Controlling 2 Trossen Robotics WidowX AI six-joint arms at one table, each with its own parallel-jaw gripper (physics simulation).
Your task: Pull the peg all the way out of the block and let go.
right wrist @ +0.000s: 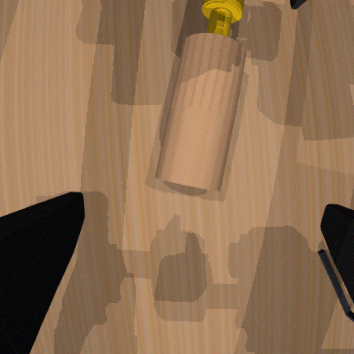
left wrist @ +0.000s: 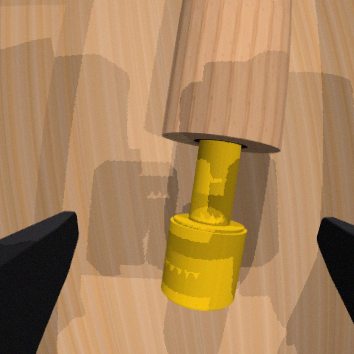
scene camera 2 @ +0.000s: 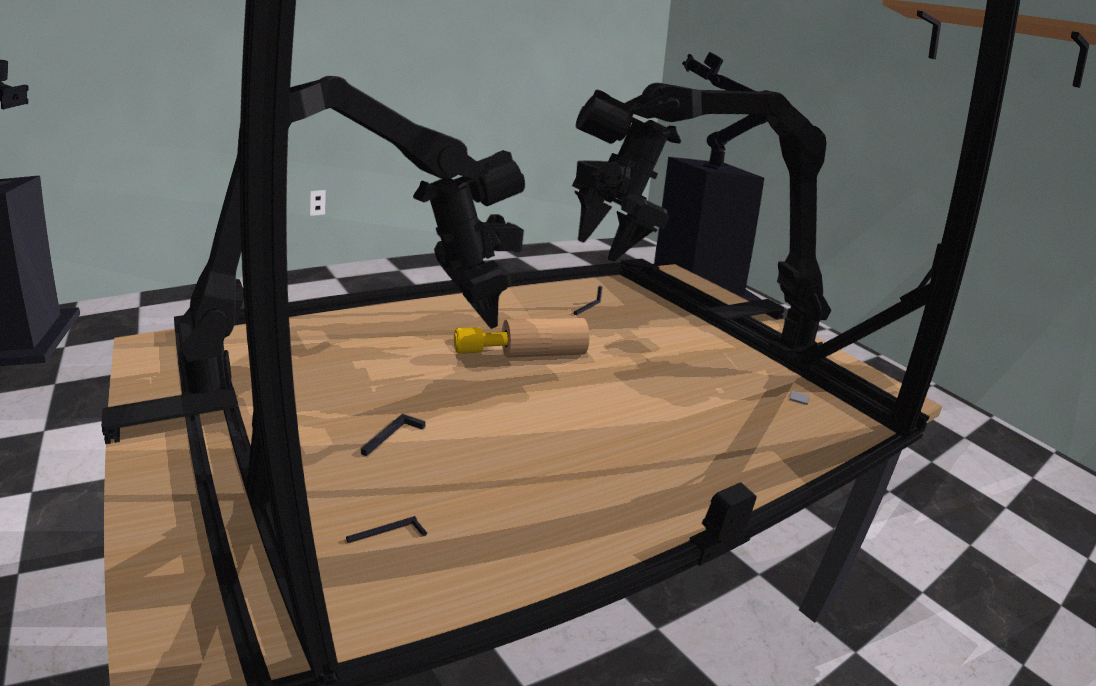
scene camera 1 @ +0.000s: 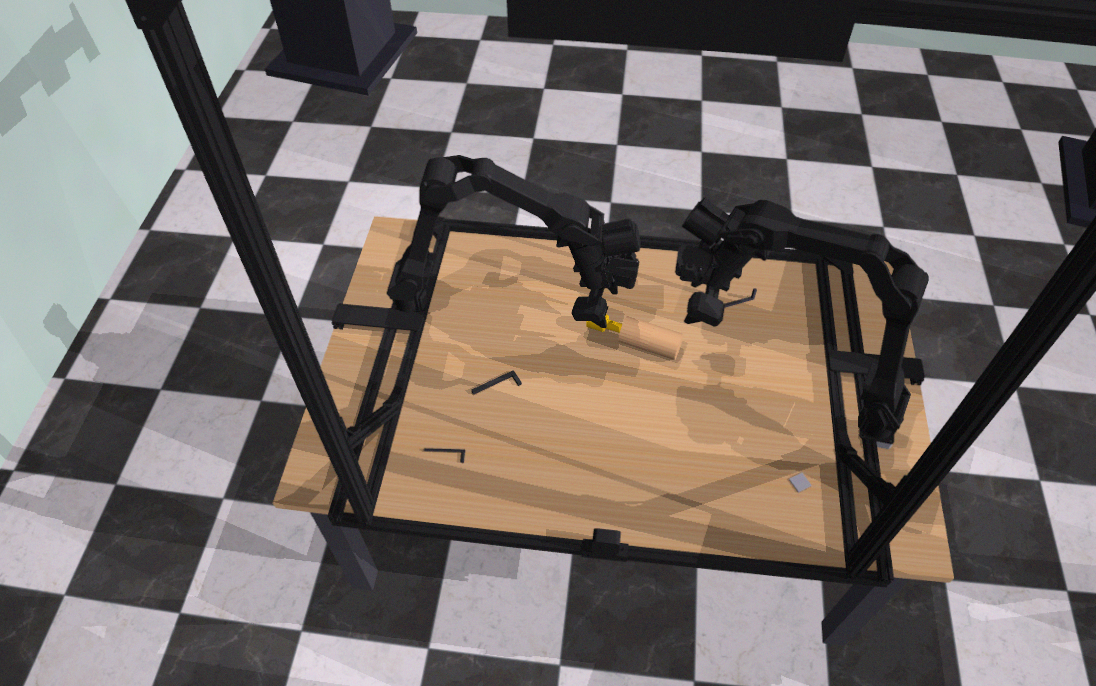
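Note:
The wooden cylindrical block lies on its side on the table. The yellow peg has its thick head and a length of its thinner shaft outside one end of the block; the rest of the shaft is hidden in the hole. My left gripper is open above the peg, with its fingers on either side of the peg in the left wrist view. My right gripper is open and empty, higher up, past the block's other end.
Dark L-shaped keys lie toward the front left. Another key lies behind the block. A small grey tile lies at the right. A black frame surrounds the work area.

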